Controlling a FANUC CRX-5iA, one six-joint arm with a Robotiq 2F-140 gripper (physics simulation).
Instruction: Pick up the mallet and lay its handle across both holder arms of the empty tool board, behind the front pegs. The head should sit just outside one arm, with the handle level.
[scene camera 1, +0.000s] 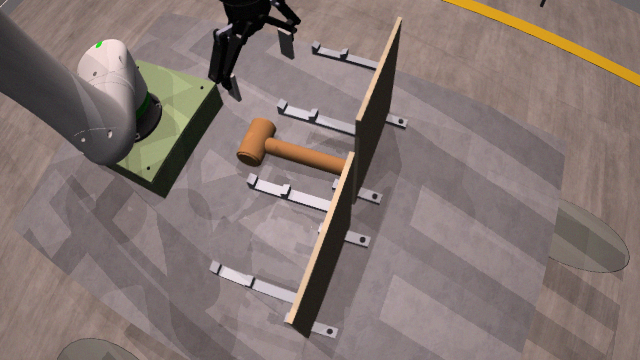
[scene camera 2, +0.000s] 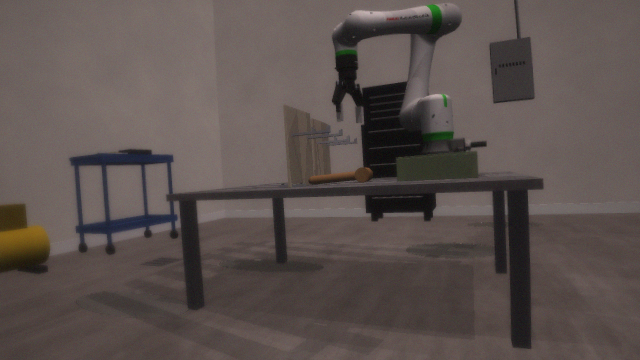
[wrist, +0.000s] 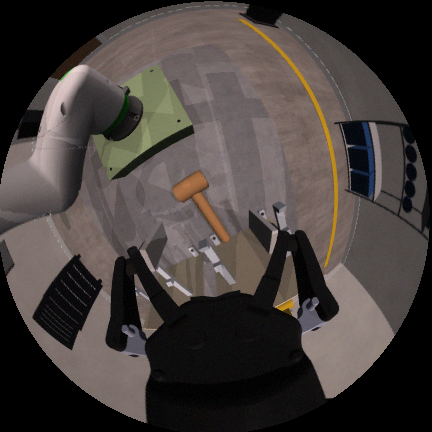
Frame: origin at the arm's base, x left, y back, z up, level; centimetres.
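Seen in the pictures: gripper, between the fingertips: (scene camera 1: 262, 75) (scene camera 2: 350, 122) (wrist: 206, 224); arm's base, origin of its link: (scene camera 1: 136, 118) (scene camera 2: 439, 154) (wrist: 121, 117).
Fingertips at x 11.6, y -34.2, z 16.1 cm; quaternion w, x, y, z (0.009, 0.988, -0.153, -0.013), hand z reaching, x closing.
Offsets run from my fingertips to a thing's top centre. "spot": to the spot under its first point. Level surfaces: height alone.
The orange-brown mallet @[dz -19.4, dx -1.9, dy -7.1 cm] (scene camera 1: 305, 156) (scene camera 2: 332, 177) (wrist: 210, 215) lies on the table, its head toward the robot base; in scene camera 1 a board edge hides its handle end. Two upright wooden boards (scene camera 1: 377, 102) (scene camera 1: 325, 250) stand side by side. Each has two grey pegged holder arms; one pair (scene camera 1: 327, 121) (scene camera 1: 360, 60) is on the upper board, the other (scene camera 1: 310, 198) (scene camera 1: 272, 289) on the lower, in scene camera 1. No tool rests on any arm. My gripper (scene camera 1: 260, 66) (scene camera 2: 349, 115) (wrist: 206, 224) is open and empty, high above the table, pointing down.
The green base block (scene camera 1: 170, 95) (scene camera 2: 437, 166) (wrist: 150, 115) carries the robot arm beside the mallet head. The holder arms stick out from the boards toward the base, above table height. Metal feet @[spot: dz -24.4, dx -4.0, dy -24.7 cm] (scene camera 1: 370, 194) @[spot: dz -24.4, dx -14.5, dy -26.1 cm] (scene camera 1: 357, 239) hold the boards on the table @[dz -25.6 cm] (scene camera 1: 475, 225). A blue cart (scene camera 2: 122, 159) stands beyond the table.
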